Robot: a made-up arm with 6 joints. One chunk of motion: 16 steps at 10 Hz.
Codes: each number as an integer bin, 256 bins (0 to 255) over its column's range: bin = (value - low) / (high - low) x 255, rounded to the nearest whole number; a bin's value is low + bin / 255 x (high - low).
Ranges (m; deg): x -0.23..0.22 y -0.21..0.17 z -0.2..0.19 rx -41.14..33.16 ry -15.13..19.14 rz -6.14..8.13
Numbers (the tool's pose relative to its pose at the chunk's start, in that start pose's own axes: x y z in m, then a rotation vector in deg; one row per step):
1: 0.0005 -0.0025 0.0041 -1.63 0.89 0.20
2: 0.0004 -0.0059 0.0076 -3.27 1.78 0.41
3: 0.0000 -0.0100 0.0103 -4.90 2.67 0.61
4: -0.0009 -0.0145 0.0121 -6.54 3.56 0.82
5: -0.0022 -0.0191 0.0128 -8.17 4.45 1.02
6: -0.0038 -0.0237 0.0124 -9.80 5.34 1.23
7: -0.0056 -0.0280 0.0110 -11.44 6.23 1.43
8: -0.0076 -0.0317 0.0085 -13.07 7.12 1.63
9: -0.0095 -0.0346 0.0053 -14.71 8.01 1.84
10: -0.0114 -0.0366 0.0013 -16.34 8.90 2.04
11: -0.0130 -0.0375 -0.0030 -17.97 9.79 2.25
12: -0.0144 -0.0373 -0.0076 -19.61 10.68 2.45
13: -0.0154 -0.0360 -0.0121 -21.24 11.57 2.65
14: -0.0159 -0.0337 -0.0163 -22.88 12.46 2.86
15: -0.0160 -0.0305 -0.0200 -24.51 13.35 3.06
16: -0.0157 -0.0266 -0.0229 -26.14 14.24 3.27
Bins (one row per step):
1: 131 139 133 136 119 113
2: 131 137 136 130 126 117
3: 130 134 138 124 132 121
4: 130 131 139 119 139 124
5: 129 128 139 113 146 128
6: 128 125 139 108 152 132
7: 127 122 138 102 159 135
8: 126 120 136 96 166 139
9: 125 118 134 91 172 143
10: 124 116 132 85 179 146
11: 123 116 129 80 185 150
12: 122 116 126 74 192 154
13: 122 117 123 68 199 157
14: 121 118 120 63 205 161
15: 121 120 118 57 212 164
16: 121 123 116 51 219 168

